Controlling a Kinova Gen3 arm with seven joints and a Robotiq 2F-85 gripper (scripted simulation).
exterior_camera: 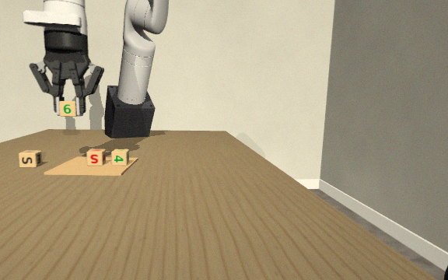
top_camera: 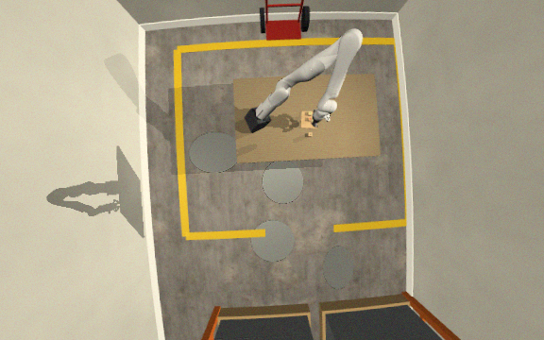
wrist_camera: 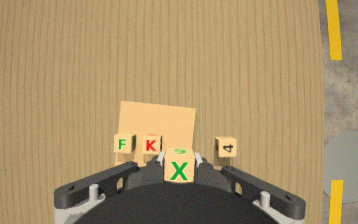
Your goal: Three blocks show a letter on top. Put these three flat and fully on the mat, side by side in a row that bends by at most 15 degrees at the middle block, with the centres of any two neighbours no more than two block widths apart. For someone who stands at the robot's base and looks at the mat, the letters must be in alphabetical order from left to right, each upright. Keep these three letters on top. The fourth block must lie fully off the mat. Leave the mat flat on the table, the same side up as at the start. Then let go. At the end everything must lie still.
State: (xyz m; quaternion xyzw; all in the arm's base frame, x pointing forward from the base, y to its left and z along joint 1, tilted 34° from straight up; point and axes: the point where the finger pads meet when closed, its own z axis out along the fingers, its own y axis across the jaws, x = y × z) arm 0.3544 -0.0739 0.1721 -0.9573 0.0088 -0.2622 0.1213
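Right now my hand is 5 cm to the right of the tan mat and 12 cm above it.
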